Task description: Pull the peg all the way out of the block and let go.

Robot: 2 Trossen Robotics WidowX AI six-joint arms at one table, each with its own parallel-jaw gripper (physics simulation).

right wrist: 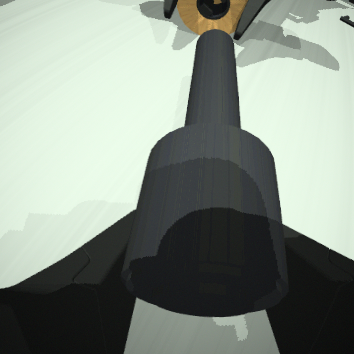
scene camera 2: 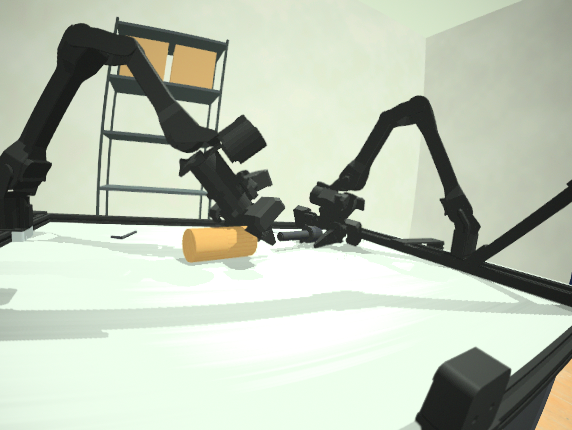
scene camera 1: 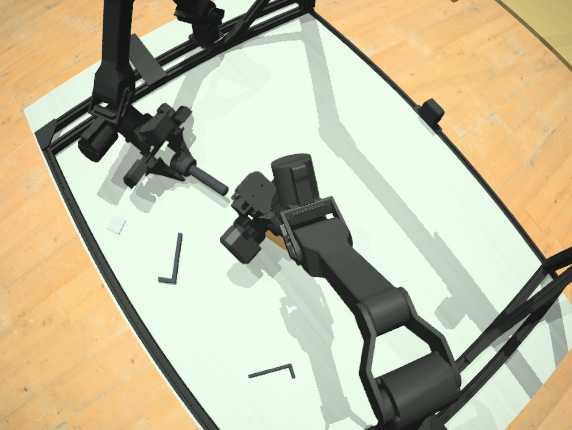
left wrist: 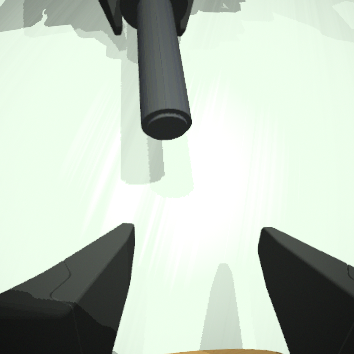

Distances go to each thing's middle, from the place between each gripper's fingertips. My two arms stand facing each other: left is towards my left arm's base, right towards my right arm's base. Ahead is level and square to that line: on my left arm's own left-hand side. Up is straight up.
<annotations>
Right now the dark peg (scene camera 1: 181, 162) is 1 cm behind my right hand, 2 cm to the left of it and 2 cm above it. Also, from my right hand: wooden block (scene camera 2: 199, 244): 14 cm behind, 19 cm to the left, 2 cm above.
The wooden block lies 9 cm to the left of my left hand and 6 cm behind it. Round my left hand: dark peg (8 cm to the right, 7 cm ahead, 1 cm above).
</annotations>
